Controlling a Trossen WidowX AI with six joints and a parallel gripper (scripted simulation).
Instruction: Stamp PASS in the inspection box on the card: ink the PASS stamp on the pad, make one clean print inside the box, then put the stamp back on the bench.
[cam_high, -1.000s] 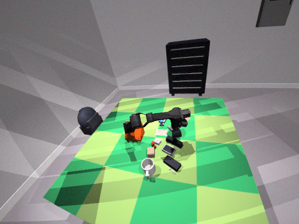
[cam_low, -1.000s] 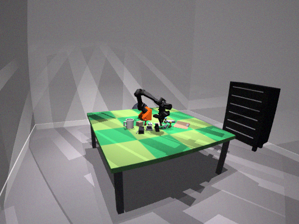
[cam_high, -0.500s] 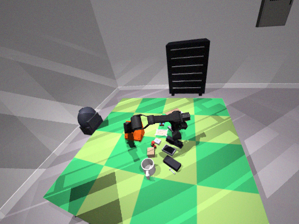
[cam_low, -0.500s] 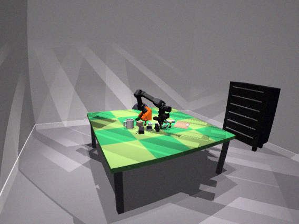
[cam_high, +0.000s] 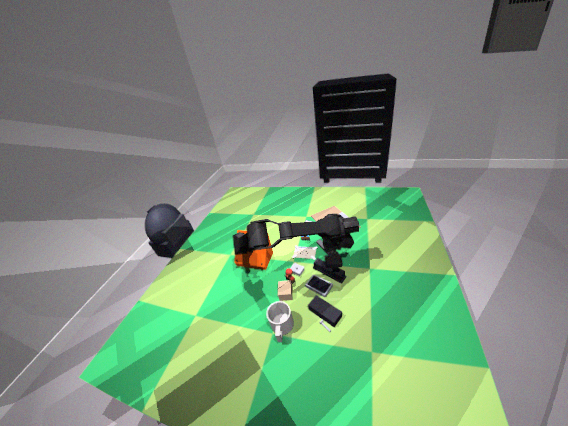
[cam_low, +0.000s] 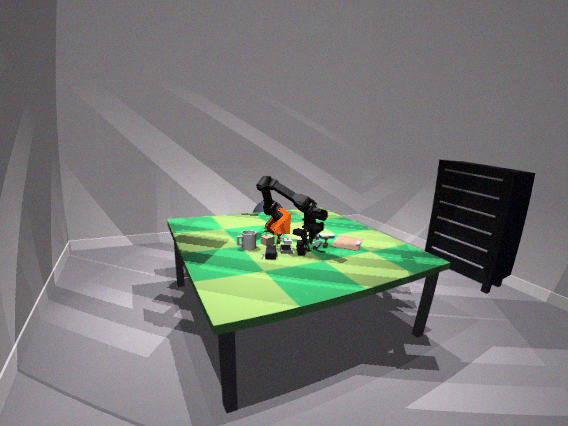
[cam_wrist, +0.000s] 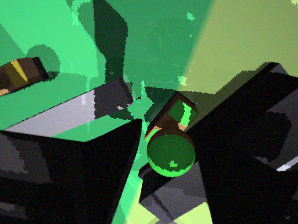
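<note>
My gripper tip is 10 mm above the green-knobbed pass stamp. Round my gripper tip: dark-rimmed ink pad (120 mm to the right, 30 mm below, 30 mm behind); grey bar (80 mm to the left, 50 mm behind, 20 mm below); yellow-knobbed stamp (120 mm to the left, 30 mm behind, 10 mm below).
</note>
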